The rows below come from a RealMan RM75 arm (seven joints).
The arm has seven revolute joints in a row. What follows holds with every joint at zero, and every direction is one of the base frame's.
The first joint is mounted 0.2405 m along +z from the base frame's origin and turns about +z.
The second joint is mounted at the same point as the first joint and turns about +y.
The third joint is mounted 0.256 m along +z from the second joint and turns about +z.
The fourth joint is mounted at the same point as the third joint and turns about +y.
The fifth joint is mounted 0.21 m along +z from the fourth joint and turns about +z.
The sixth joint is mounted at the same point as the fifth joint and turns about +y.
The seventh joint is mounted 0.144 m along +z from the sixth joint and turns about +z.
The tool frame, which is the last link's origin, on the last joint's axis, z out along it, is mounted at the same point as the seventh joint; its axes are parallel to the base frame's.
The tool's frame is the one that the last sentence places.
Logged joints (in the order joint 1, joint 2, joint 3, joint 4, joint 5, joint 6, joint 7), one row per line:
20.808, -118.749, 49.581, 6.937, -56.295, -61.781, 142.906
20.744, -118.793, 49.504, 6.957, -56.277, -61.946, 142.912
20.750, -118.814, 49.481, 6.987, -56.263, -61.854, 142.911
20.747, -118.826, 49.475, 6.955, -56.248, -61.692, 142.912
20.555, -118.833, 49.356, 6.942, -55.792, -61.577, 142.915
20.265, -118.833, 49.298, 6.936, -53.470, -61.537, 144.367
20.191, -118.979, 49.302, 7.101, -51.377, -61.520, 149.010
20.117, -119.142, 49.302, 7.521, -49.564, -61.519, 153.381
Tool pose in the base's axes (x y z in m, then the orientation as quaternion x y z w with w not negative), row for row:
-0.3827, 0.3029, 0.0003, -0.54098, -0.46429, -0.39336, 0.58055
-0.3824, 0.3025, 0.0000, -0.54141, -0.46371, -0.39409, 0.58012
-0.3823, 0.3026, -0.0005, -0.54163, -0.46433, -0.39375, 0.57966
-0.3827, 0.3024, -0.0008, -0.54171, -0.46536, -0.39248, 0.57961
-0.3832, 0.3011, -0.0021, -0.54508, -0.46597, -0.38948, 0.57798
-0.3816, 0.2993, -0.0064, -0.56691, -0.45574, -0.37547, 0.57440
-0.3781, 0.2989, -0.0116, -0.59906, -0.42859, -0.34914, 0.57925
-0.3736, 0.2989, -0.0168, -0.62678, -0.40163, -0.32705, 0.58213
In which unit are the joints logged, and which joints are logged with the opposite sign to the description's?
The joints are logged in degrees. Opposite sign: joint 1, joint 3, joint 4.
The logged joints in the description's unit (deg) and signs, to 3 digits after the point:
-20.808, -118.749, -49.581, -6.937, -56.295, -61.781, 142.906
-20.744, -118.793, -49.504, -6.957, -56.277, -61.946, 142.912
-20.750, -118.814, -49.481, -6.987, -56.263, -61.854, 142.911
-20.747, -118.826, -49.475, -6.955, -56.248, -61.692, 142.912
-20.555, -118.833, -49.356, -6.942, -55.792, -61.577, 142.915
-20.265, -118.833, -49.298, -6.936, -53.470, -61.537, 144.367
-20.191, -118.979, -49.302, -7.101, -51.377, -61.520, 149.010
-20.117, -119.142, -49.302, -7.521, -49.564, -61.519, 153.381

